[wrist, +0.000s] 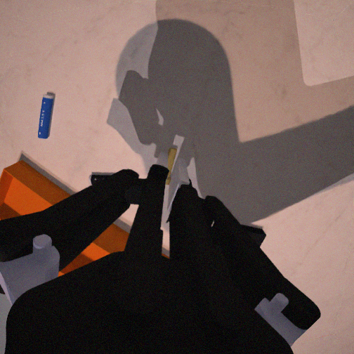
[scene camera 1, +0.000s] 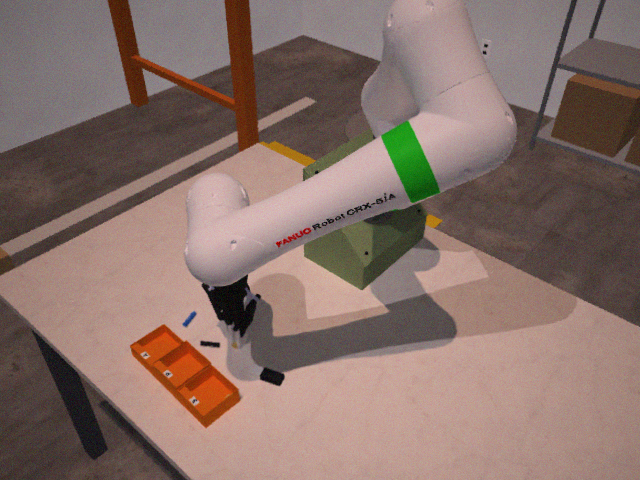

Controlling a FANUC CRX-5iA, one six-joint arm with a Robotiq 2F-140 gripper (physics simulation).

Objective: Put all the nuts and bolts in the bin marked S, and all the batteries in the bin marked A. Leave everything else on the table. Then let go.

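Frame: origin at the arm's base, x right, y ahead, z up, level; millimetres.
Seen in the pictures: gripper, between the fingertips: [scene camera 1: 238,343].
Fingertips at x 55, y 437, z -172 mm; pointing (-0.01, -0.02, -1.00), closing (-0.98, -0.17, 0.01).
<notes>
Pixels of each thing's top centre, then the offset from my fingertips to it. "*": a spot on its surface instead. Level surfaces: height alone.
- brass-coloured bolt, centre of its top: [scene camera 1: 238,338] dx +2, dy -3, dz +13 mm
- blue battery, centre of its top: [scene camera 1: 189,316] dx +135, dy +12, dz +10 mm
- black battery, centre of its top: [scene camera 1: 209,342] dx +47, dy +41, dz +10 mm
- bin A, a spot on its surface: [scene camera 1: 145,355] * dx +117, dy +152, dz +28 mm
- middle bin, centre of its top: [scene camera 1: 181,362] dx +30, dy +131, dz +46 mm
- bin S, a spot on its surface: [scene camera 1: 194,400] * dx -48, dy +174, dz +35 mm
- black block, centre of its top: [scene camera 1: 267,373] dx -109, dy +31, dz +13 mm
- table, height of its surface: dz -1 mm
My gripper [scene camera 1: 235,338] [wrist: 168,166] is shut on a brass-coloured bolt [scene camera 1: 234,345] [wrist: 171,162] low at the table, right of the bins in the scene view; part of the bolt is hidden by the fingers. A blue battery [scene camera 1: 189,318] [wrist: 45,116] lies behind the bins. A black battery [scene camera 1: 209,344] [wrist: 102,177] lies between the bins and the gripper, partly covered by a finger in the wrist view. The orange bins stand in one row: bin A [scene camera 1: 145,355] at the far left, a middle bin [scene camera 1: 168,373], and bin S [scene camera 1: 194,400] nearest the camera.
A black block [scene camera 1: 272,376] [wrist: 256,233] lies on the table [scene camera 1: 413,413] to the right of bin S and the gripper. The robot's green base [scene camera 1: 346,258] stands farther back. The arm's shadow falls across the table around the gripper.
</notes>
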